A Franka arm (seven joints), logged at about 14 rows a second.
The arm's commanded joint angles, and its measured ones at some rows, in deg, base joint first. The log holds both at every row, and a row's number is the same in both.
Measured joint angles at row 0: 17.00, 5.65, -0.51, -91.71, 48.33, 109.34, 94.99
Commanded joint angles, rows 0 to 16: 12.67, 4.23, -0.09, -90.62, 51.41, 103.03, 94.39; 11.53, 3.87, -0.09, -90.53, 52.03, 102.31, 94.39; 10.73, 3.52, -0.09, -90.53, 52.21, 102.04, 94.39; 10.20, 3.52, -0.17, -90.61, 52.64, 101.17, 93.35; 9.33, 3.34, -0.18, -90.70, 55.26, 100.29, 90.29; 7.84, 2.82, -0.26, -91.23, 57.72, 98.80, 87.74; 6.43, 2.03, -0.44, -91.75, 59.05, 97.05, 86.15; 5.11, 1.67, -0.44, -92.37, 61.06, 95.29, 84.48; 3.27, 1.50, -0.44, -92.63, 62.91, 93.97, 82.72; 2.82, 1.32, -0.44, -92.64, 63.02, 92.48, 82.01; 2.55, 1.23, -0.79, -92.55, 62.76, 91.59, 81.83; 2.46, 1.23, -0.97, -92.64, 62.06, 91.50, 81.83; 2.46, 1.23, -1.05, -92.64, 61.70, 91.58, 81.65; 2.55, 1.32, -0.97, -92.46, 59.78, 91.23, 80.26; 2.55, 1.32, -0.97, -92.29, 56.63, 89.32, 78.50; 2.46, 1.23, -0.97, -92.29, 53.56, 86.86, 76.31; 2.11, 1.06, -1.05, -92.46, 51.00, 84.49, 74.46
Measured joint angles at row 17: 3.11, 2.68, -1.41, -91.18, 54.67, 88.05, 78.02
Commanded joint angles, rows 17 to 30: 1.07, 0.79, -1.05, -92.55, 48.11, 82.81, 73.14; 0.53, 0.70, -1.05, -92.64, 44.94, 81.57, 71.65; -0.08, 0.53, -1.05, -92.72, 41.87, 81.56, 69.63; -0.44, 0.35, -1.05, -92.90, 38.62, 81.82, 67.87; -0.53, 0.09, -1.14, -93.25, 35.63, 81.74, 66.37; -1.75, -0.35, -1.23, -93.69, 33.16, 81.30, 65.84; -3.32, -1.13, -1.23, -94.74, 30.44, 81.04, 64.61; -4.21, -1.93, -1.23, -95.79, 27.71, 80.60, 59.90; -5.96, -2.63, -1.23, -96.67, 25.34, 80.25, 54.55; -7.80, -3.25, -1.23, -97.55, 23.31, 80.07, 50.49; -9.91, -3.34, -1.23, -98.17, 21.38, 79.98, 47.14; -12.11, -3.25, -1.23, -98.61, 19.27, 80.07, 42.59; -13.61, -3.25, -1.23, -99.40, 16.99, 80.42, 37.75; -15.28, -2.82, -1.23, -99.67, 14.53, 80.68, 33.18
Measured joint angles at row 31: -12.00, -1.37, -2.23, -97.07, 18.02, 80.23, 40.64
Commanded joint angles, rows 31 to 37: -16.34, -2.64, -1.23, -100.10, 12.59, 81.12, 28.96; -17.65, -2.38, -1.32, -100.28, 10.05, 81.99, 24.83; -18.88, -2.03, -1.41, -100.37, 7.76, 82.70, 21.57; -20.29, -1.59, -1.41, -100.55, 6.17, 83.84, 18.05; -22.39, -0.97, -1.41, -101.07, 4.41, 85.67, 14.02; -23.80, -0.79, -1.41, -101.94, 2.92, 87.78, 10.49; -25.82, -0.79, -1.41, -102.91, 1.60, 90.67, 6.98
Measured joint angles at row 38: -22.11, -0.35, -2.43, -100.56, 3.89, 86.13, 13.08
